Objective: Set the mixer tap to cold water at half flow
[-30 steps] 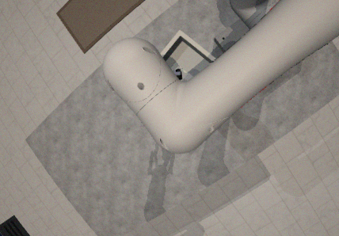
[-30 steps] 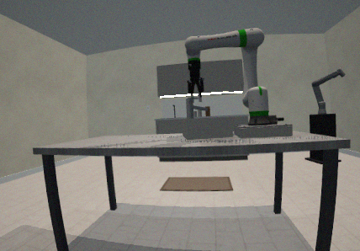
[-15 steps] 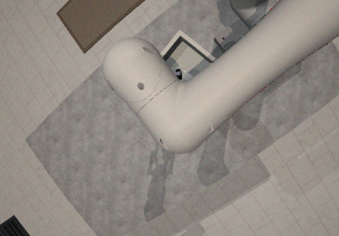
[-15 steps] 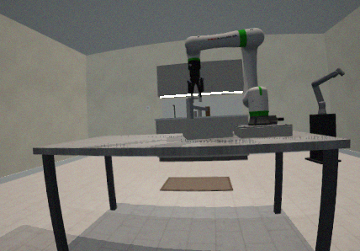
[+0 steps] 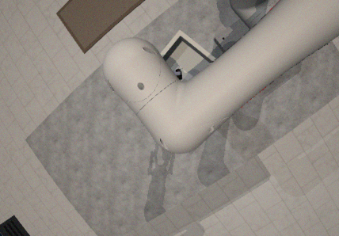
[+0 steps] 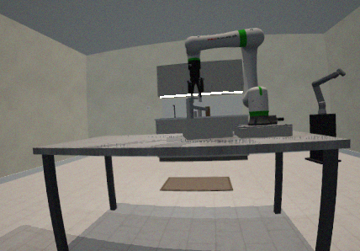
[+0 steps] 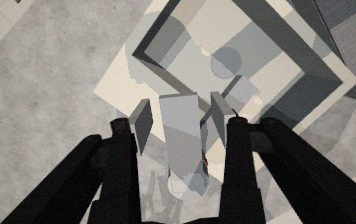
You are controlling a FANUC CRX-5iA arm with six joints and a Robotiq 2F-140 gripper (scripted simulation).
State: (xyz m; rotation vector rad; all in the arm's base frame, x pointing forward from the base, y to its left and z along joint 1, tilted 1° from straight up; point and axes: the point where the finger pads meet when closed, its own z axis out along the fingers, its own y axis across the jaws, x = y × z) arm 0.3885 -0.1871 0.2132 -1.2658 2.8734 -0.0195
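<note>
Right now the grey tap lever is 20 mm to the left of my hand and 20 mm ahead of it. Also, from my hand: sink basin: 240 mm below, 60 mm behind, 50 mm to the left; then mixer tap: 50 mm below, 40 mm to the left, 30 mm ahead.
</note>
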